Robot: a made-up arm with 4 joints.
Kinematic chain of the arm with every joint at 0, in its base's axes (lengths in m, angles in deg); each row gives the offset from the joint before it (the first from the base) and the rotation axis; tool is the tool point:
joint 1: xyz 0 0 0.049 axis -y
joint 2: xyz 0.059 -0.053 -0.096 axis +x
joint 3: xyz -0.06 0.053 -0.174 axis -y
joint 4: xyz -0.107 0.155 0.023 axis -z
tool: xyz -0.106 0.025 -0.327
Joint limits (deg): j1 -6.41..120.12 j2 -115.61..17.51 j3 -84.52..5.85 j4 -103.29..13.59
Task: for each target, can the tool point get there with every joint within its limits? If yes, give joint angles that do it. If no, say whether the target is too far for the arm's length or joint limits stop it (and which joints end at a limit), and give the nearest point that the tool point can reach.
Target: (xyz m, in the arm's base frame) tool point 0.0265 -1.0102 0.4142
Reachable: no: too far | nearest point -0.0731 -0.5353 0.0827 | short by 0.588 m
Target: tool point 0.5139 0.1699 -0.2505
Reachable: yes | joints 85.11 1.50 -7.49 -11.57
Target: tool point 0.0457 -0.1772 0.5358
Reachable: no: joint limits stop it (at a limit: joint 1, joint 3, joint 4) | nearest point 0.4802 -0.3273 0.2392 | short by 0.547 m
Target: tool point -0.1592 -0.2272 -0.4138
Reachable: yes | joints 28.51 -69.85 -44.95 -39.21
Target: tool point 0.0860 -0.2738 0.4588
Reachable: no: joint limits stop it (at a limit: joint 1, joint 3, joint 4) | nearest point 0.3968 -0.4350 0.1908 | short by 0.441 m
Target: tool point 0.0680 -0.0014 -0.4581
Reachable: yes | joints 54.41 -44.11 -58.83 -10.05
